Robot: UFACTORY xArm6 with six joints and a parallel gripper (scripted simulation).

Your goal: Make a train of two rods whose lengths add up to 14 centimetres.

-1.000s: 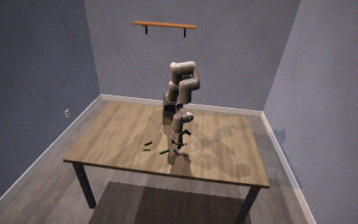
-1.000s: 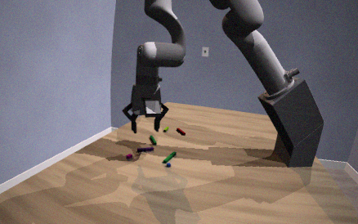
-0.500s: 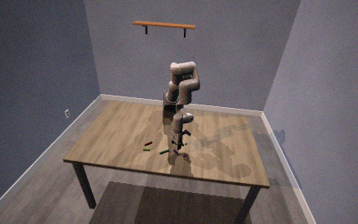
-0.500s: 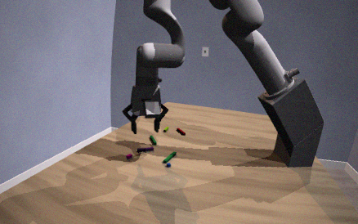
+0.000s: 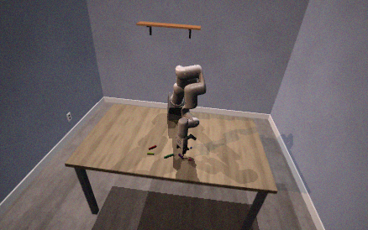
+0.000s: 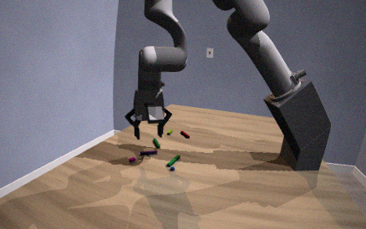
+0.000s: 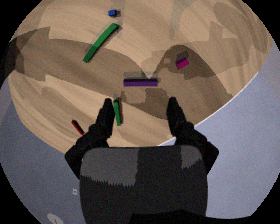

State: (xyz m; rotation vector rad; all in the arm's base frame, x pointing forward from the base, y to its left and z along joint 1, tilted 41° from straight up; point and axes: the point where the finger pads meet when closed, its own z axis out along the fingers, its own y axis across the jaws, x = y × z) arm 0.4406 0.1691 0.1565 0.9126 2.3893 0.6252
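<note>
Now: hand 70 mm above the purple rod. Round my hand: magenta rod: 80 mm to the left, 70 mm below, 10 mm ahead; then blue rod: 130 mm behind, 70 mm below, 40 mm to the left; then lime rod: 240 mm to the right, 70 mm below, 70 mm ahead.
</note>
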